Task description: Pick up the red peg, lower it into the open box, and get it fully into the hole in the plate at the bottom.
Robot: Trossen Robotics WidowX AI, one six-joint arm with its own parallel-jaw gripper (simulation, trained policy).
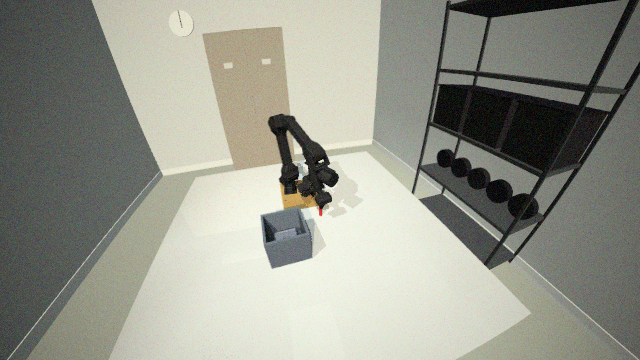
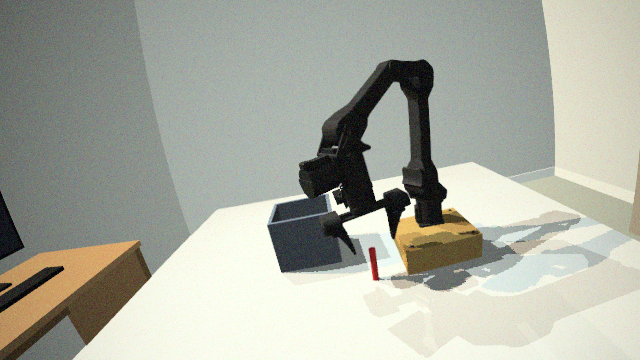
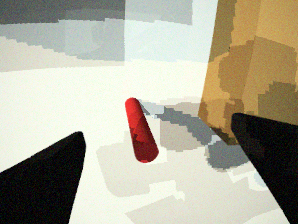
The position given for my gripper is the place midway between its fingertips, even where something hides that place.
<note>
In view: my gripper (image 2: 374,246), a red peg (image 3: 145,149) and a grey box (image 1: 281,252).
My gripper shows as well in image 3 (image 3: 160,130). Image 3 misses the grey box: it is out of frame.
</note>
